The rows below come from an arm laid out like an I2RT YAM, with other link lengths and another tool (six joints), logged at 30 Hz.
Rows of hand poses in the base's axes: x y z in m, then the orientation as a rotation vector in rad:
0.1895 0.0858 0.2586 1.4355 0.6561 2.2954
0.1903 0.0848 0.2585 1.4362 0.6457 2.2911
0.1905 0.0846 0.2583 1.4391 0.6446 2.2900
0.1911 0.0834 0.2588 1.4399 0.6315 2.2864
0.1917 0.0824 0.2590 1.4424 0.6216 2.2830
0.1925 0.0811 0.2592 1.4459 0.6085 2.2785
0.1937 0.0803 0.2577 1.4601 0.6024 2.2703
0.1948 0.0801 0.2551 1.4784 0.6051 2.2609
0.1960 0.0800 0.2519 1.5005 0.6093 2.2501
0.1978 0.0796 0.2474 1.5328 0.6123 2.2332
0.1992 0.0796 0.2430 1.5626 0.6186 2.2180
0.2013 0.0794 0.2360 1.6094 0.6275 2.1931
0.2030 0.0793 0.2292 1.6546 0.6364 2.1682
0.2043 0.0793 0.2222 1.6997 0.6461 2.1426
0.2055 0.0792 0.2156 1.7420 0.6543 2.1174
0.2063 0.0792 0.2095 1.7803 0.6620 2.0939
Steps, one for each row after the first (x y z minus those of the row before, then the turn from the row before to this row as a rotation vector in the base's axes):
0.0008 -0.0010 -0.0001 0.0028 -0.0005 -0.0084
0.0002 -0.0002 -0.0002 0.0010 0.0020 -0.0008
0.0006 -0.0012 0.0005 0.0045 -0.0010 -0.0093
0.0006 -0.0010 0.0002 0.0038 0.0006 -0.0071
0.0008 -0.0013 0.0002 0.0051 0.0010 -0.0093
0.0012 -0.0008 -0.0015 0.0038 0.0102 -0.0059
0.0011 -0.0002 -0.0026 0.0006 0.0148 -0.0012
0.0012 -0.0001 -0.0032 0.0007 0.0179 -0.0004
0.0018 -0.0004 -0.0045 0.0021 0.0259 -0.0027
0.0014 0.0000 -0.0044 0.0008 0.0244 0.0000
0.0021 -0.0002 -0.0070 0.0015 0.0385 -0.0007
0.0017 -0.0001 -0.0068 0.0014 0.0374 -0.0003
0.0013 0.0000 -0.0070 0.0011 0.0377 0.0003
0.0012 -0.0001 -0.0066 0.0012 0.0355 -0.0003
0.0008 0.0000 -0.0061 0.0010 0.0324 0.0000

